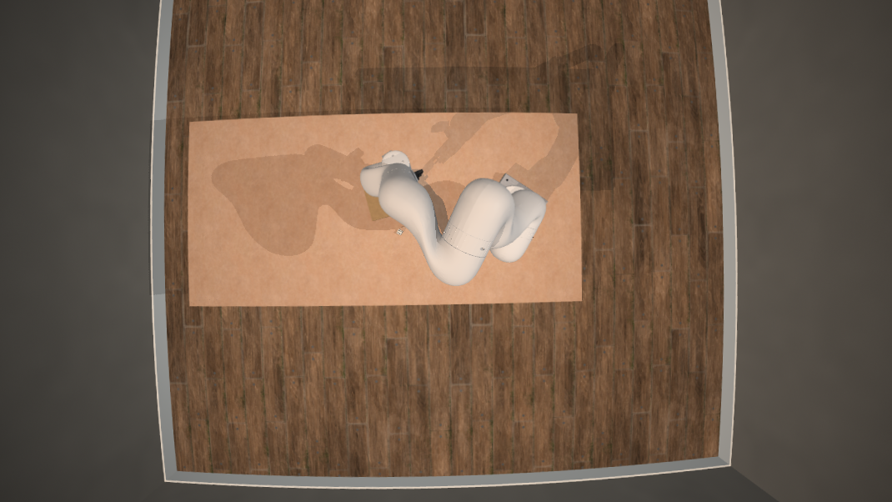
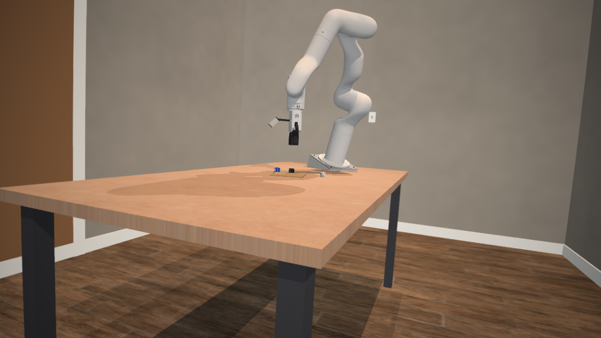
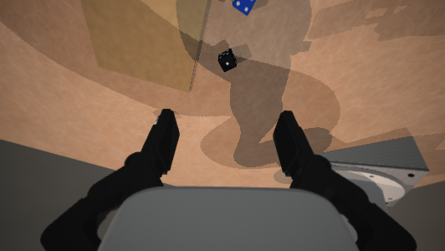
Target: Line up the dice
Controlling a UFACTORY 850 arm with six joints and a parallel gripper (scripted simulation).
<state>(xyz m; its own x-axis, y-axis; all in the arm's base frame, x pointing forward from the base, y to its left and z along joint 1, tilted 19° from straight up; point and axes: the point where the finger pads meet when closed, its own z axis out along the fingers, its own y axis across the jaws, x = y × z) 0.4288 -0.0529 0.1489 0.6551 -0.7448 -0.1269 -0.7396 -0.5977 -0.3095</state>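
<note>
My gripper is now 130 mm above the black die. Also, from my hand: blue die (130 mm below, 60 mm to the right, 30 mm ahead); then white die (170 mm to the left, 130 mm below, 10 mm ahead); then mat (140 mm below, 100 mm ahead, 50 mm to the left).
</note>
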